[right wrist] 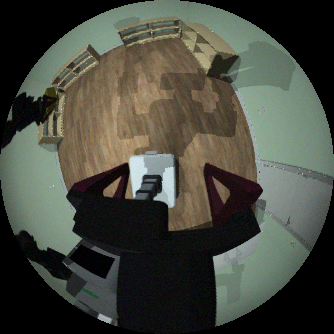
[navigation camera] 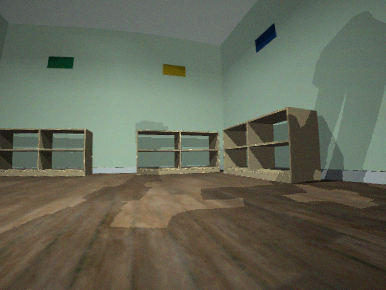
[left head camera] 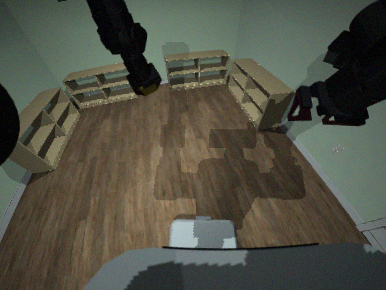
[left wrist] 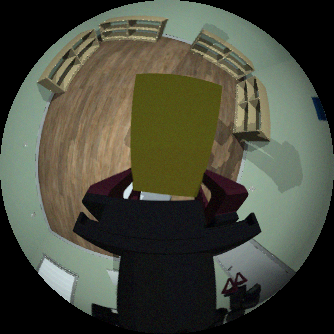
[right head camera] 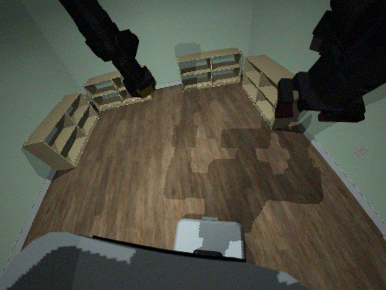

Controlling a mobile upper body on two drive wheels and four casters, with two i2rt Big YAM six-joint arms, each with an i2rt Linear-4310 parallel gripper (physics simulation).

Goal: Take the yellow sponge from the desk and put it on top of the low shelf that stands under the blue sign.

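Places are measured from the left arm's base along level axes (x back, y right, z up), in metres.
Pixels of known places: left gripper, between the fingertips: (right wrist: 53, 104) (left head camera: 150, 90) (left wrist: 166, 166) (right head camera: 148, 92); right gripper, between the fingertips: (right wrist: 166, 166) (left head camera: 305, 120) (left wrist: 233, 274) (right head camera: 297, 117).
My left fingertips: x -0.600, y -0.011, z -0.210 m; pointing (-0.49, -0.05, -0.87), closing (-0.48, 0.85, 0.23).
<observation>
Behind a point stands the place of what it marks.
The yellow sponge (left head camera: 148, 89) {x -0.583, y -0.011, z -0.195 m} (right head camera: 147, 92) {x -0.588, y -0.007, z -0.201 m} (left wrist: 175, 125) {x -0.629, y -0.035, z -0.156 m} (right wrist: 50, 94) {x -0.632, y 0.000, z -0.169 m} is held between the fingers of my left gripper (left wrist: 166, 166) {x -0.600, y -0.011, z -0.210 m}, up in the air at the left in both head views. In the navigation view the blue sign (navigation camera: 265, 38) {x -2.277, y 1.304, z 0.335 m} is on the right wall, above a low wooden shelf (navigation camera: 304, 145) {x -1.637, y 1.215, z -1.112 m} (left head camera: 265, 78) {x -2.029, y 1.123, z -0.800 m} (right head camera: 267, 65) {x -2.358, y 1.044, z -0.800 m} (left wrist: 263, 107) {x -2.084, y 1.055, z -0.800 m}. That shelf stands at the right in both head views, away from the sponge. My right gripper (left head camera: 320, 116) (right head camera: 312, 112) (right wrist: 166, 166) {x -0.340, y 0.446, z -0.139 m} is open and empty, in front of the right wall. The desk does not show.
A middle shelf (left head camera: 197, 54) {x -3.053, y 0.151, z -0.800 m} (navigation camera: 177, 132) {x -2.912, y 0.142, z -0.819 m} stands under a yellow sign (navigation camera: 174, 70) {x -3.275, y 0.081, z 0.339 m}. Another shelf (left head camera: 95, 72) {x -2.462, y -1.652, z -0.800 m} (navigation camera: 88, 152) {x -2.683, y -1.080, z -1.102 m} stands farther left, near a green sign (navigation camera: 60, 62) {x -2.788, y -1.741, z 0.340 m}. A fourth shelf (left head camera: 37, 107) {x -1.466, y -2.055, z -0.800 m} (right head camera: 57, 112) {x -1.436, y -2.101, z -0.800 m} stands at the left wall. A door (right wrist: 295, 195) {x 0.096, y 1.921, z -0.499 m} is at the right.
</observation>
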